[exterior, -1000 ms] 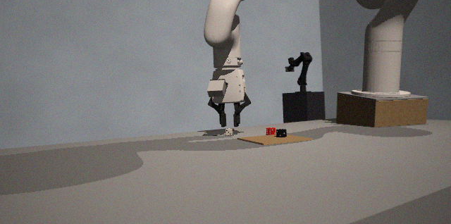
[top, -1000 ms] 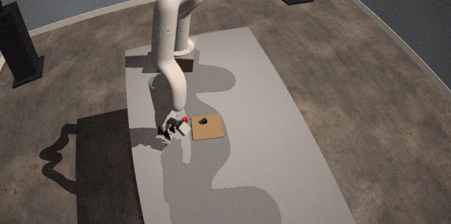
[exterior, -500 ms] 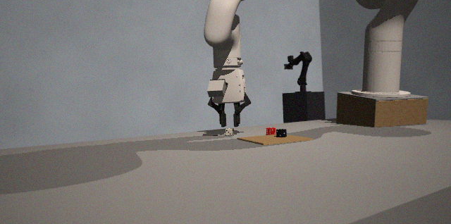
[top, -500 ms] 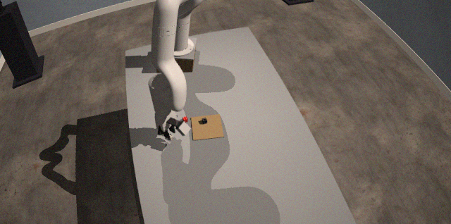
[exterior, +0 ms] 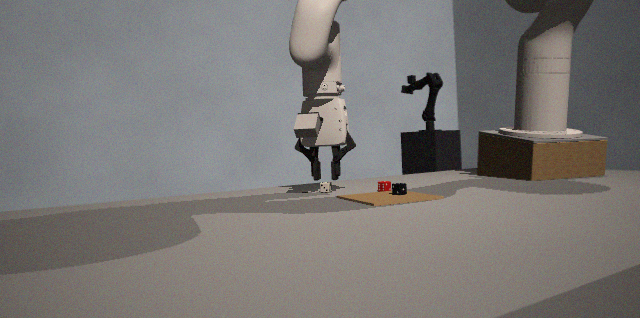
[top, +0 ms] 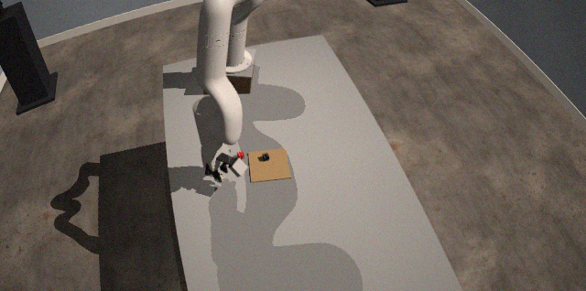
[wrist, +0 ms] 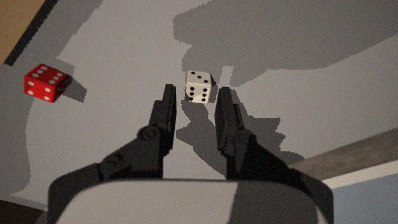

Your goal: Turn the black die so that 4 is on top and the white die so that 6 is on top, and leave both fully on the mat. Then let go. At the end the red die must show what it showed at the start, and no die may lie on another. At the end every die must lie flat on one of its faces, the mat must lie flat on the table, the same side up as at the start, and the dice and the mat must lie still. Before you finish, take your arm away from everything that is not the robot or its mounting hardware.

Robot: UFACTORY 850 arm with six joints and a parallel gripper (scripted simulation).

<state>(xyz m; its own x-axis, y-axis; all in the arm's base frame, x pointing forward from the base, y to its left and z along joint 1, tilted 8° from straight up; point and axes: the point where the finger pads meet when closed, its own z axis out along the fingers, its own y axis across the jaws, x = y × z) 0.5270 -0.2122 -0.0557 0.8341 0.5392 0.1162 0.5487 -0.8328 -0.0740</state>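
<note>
Right now my hand is 4 cm above the white die. Round my hand: tan mat (18 cm to the left, 4 cm below, 1 cm ahead); then red die (10 cm to the left, 7 cm behind, 4 cm below); then black die (18 cm to the left, 3 cm below, 2 cm behind).
</note>
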